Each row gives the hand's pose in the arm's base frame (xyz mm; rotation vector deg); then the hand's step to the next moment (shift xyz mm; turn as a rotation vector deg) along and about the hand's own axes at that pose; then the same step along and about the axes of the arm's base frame.
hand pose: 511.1 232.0 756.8 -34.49 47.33 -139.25
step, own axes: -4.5 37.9 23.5 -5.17 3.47 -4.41
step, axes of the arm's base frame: 28.2 -33.7 -8.9 2.69 2.50 -6.69
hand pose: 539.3 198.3 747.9 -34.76 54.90 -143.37
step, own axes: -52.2 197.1 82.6 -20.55 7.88 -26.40
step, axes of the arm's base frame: 126.1 -153.3 -94.8 4.89 18.69 -28.43
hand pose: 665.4 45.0 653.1 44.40 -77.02 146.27
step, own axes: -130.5 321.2 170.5 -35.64 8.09 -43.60
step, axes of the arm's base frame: 58.2 -312.1 -220.2 11.31 33.92 -44.25
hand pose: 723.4 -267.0 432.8 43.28 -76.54 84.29
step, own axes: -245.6 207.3 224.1 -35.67 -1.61 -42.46
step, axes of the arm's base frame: -146.0 -261.4 -252.7 20.15 32.08 -40.53
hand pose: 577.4 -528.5 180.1 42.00 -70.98 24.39
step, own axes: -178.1 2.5 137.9 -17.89 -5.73 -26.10
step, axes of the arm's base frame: -149.3 -79.1 -149.0 16.68 16.01 -22.35
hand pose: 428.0 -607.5 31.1 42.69 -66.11 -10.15
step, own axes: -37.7 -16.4 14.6 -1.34 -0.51 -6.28
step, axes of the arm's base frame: -24.7 -0.2 -36.0 5.05 3.05 -2.58
